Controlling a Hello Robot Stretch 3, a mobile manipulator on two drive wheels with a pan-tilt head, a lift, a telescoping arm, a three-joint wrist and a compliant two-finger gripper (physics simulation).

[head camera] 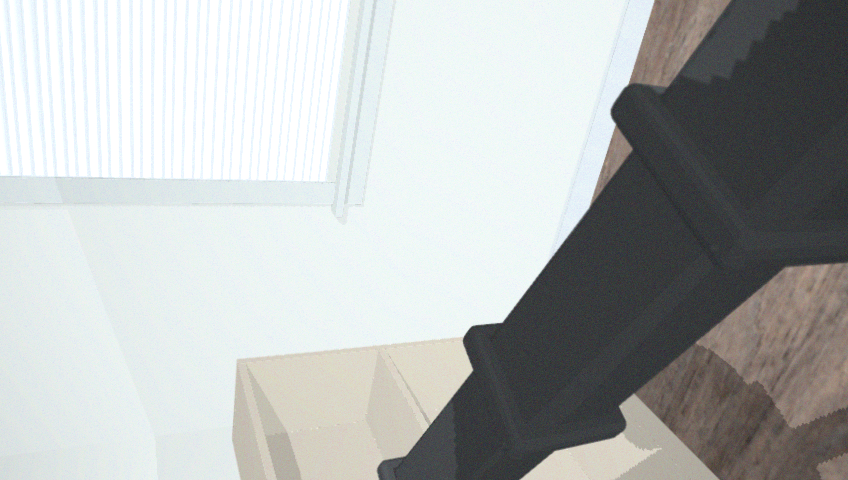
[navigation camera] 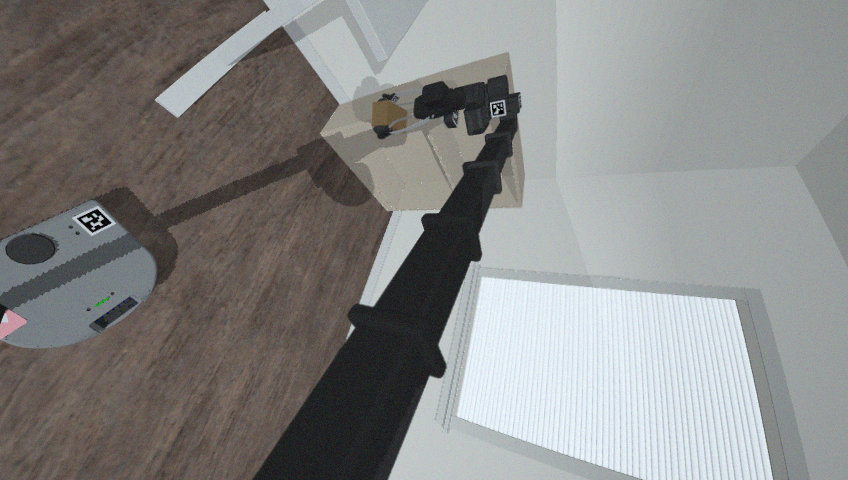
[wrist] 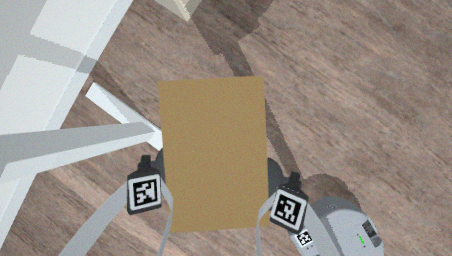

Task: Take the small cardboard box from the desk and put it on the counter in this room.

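Seen in the pictures: gripper, between the fingertips: (navigation camera: 377, 117) (wrist: 220, 168); robot's base, origin of its link: (navigation camera: 34, 247) (wrist: 308, 241).
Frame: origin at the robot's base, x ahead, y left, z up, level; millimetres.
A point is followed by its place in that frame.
The small cardboard box (navigation camera: 380, 113) {x -12, y -629, z 840 mm} (wrist: 212, 115) {x -47, y -688, z 864 mm} is a plain brown block. My gripper (navigation camera: 386, 114) {x -22, y -651, z 811 mm} (wrist: 220, 168) {x -22, y -651, z 811 mm} is shut on it, one fingertip against each side. In the navigation camera view the box is held in front of or over a beige open-compartment unit (navigation camera: 371, 172) {x -423, y -1361, z 100 mm}, near its corner; the gap between them cannot be told. The same unit (head camera: 240, 404) {x -702, y -1513, z 1060 mm} shows low in the head camera view, partly behind my arm, where the box and gripper do not show. Neither a desk nor a counter can be made out for certain.
My black arm (head camera: 601, 267) {x -106, y -157, z 1170 mm} (navigation camera: 380, 339) {x -82, y -101, z 1151 mm} reaches past a wall with a window (head camera: 178, 89) {x -1145, y -897, z 1205 mm} (navigation camera: 595, 368) {x -1220, y -724, z 1455 mm}. My grey base (navigation camera: 89, 261) {x -84, y -54, z 160 mm} (wrist: 350, 225) {x -182, y -81, z 160 mm} stands on the wood floor. A white beam (navigation camera: 208, 65) juts out beside the unit; white furniture (wrist: 65, 150) {x 325, y -828, z 546 mm} is at the left in the wrist view.
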